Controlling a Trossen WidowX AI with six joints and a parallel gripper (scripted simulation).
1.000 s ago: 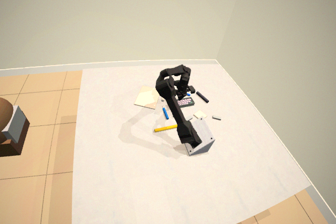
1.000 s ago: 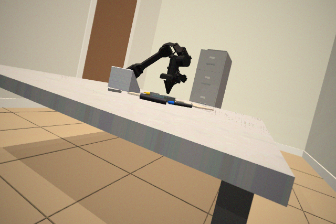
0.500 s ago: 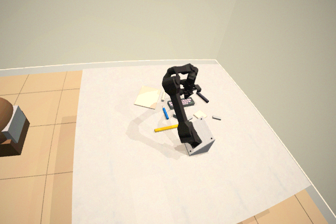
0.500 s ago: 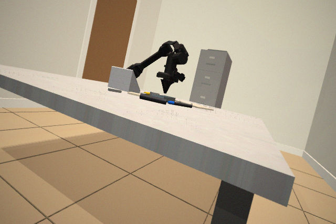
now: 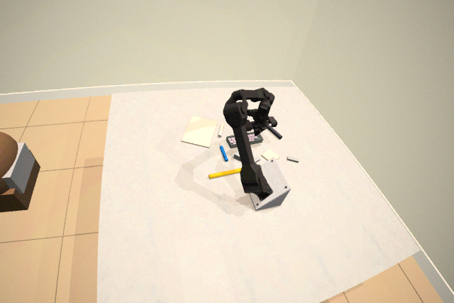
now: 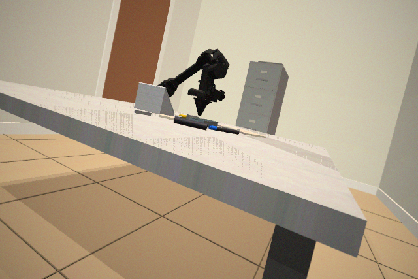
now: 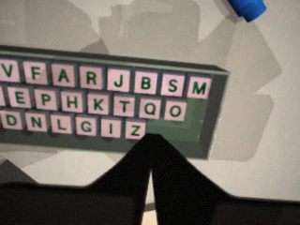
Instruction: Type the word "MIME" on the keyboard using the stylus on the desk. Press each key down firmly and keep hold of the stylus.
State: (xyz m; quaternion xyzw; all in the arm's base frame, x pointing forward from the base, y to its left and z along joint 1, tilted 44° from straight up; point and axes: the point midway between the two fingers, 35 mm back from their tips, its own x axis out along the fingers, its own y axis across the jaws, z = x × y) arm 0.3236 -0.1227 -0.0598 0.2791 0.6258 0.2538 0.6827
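Now: gripper tip 20 mm past the blue stylus, 190 mm to the right of it and 30 mm above it. The rest, counted from my gripper tip: blue-capped pen: 100 mm ahead, 20 mm to the right, 30 mm below; small tan card: 120 mm behind, 40 mm to the right, 40 mm below; black cylinder: 30 mm ahead, 140 mm to the right, 30 mm below.
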